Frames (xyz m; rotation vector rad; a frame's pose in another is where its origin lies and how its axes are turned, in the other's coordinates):
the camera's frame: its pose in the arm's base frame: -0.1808 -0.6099 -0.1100 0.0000 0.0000 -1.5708
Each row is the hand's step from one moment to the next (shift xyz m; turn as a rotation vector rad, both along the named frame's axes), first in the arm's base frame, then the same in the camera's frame.
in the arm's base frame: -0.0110 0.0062 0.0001 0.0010 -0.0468 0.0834
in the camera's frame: -0.0062 -0.0110 0.0001 0.0468 0.0010 0.0834
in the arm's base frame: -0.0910 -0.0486 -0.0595 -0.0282 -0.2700 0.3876
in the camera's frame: 0.0486 -0.0910 -0.0595 0.2700 -0.0282 0.3876
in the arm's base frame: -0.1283 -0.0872 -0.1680 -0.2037 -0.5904 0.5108
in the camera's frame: 0.0872 -0.1283 -0.1680 0.5904 -0.2037 0.5108
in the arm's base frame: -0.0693 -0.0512 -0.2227 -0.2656 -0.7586 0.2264
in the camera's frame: 0.0512 -0.0693 -0.2227 0.7586 -0.2656 0.2264
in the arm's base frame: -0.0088 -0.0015 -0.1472 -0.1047 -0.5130 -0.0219
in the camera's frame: 0.0015 -0.0088 -0.1472 0.5130 -0.1047 -0.0219
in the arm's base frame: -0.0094 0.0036 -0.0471 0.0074 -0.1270 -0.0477
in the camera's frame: -0.0036 -0.0094 -0.0471 0.1270 0.0074 -0.0477
